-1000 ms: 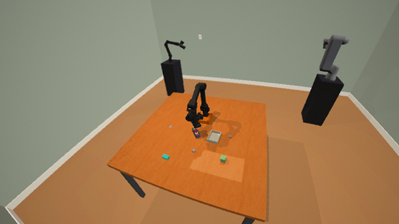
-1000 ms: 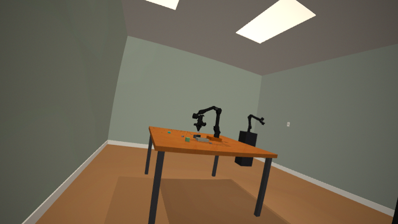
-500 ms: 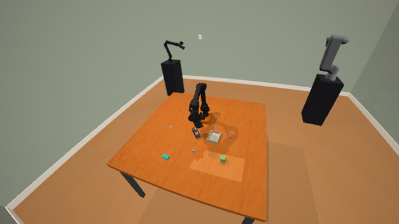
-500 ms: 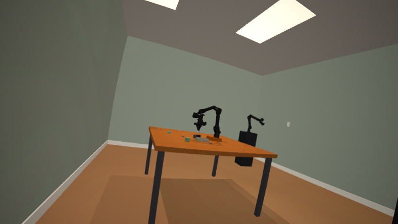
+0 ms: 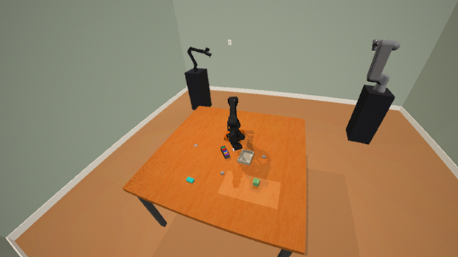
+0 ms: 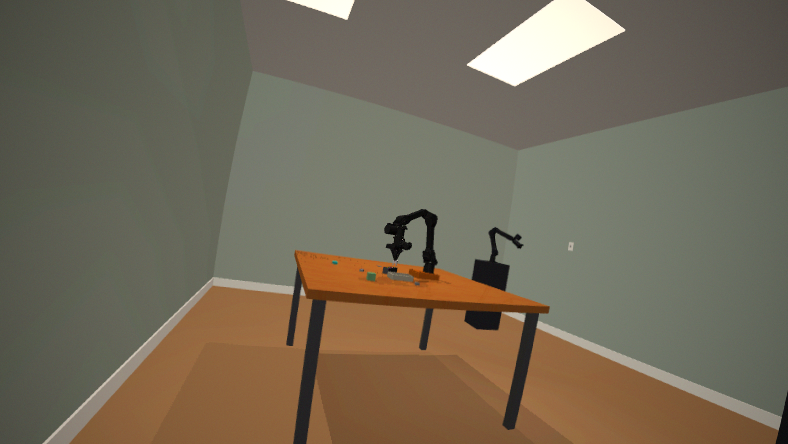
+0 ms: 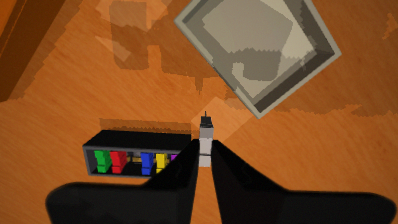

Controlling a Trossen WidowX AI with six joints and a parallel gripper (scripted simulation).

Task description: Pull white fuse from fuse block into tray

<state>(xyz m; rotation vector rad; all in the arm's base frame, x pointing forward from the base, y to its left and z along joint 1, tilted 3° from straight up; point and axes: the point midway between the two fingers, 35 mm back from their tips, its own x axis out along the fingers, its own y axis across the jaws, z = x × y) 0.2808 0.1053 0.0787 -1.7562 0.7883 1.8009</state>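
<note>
My gripper tip is now 90 mm to the right of the grey tray, 90 mm above it and 20 mm past it. The rest, counted from my gripper tip: white fuse (10 mm below); then green block (240 mm to the left, 190 mm ahead, 80 mm below); then teal block (340 mm ahead, 220 mm to the right, 90 mm below).
</note>
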